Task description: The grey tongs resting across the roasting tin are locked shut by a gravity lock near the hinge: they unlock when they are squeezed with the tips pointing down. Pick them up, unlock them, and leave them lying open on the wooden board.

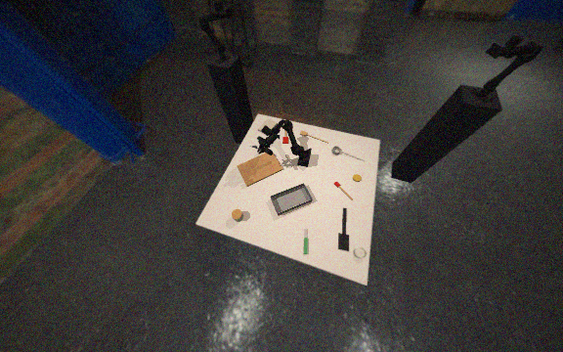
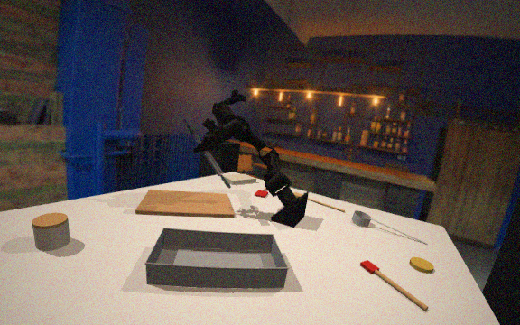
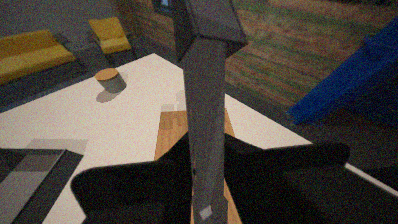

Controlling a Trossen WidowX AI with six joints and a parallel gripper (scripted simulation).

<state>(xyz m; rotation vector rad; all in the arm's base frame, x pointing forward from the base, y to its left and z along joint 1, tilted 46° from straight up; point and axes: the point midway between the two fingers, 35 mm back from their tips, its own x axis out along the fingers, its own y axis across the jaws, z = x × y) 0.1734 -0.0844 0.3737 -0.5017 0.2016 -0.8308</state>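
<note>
My gripper tip is now 22 cm above the wooden board, 1 cm to the left of it and 1 cm short of it. Round my gripper tip: cork-lidded canister (49 cm ahead, 19 cm below, 1 cm to the left); then grey roasting tin (36 cm to the left, 22 cm ahead, 20 cm below); then green-handled tool (56 cm to the left, 48 cm ahead, 22 cm below).
</note>
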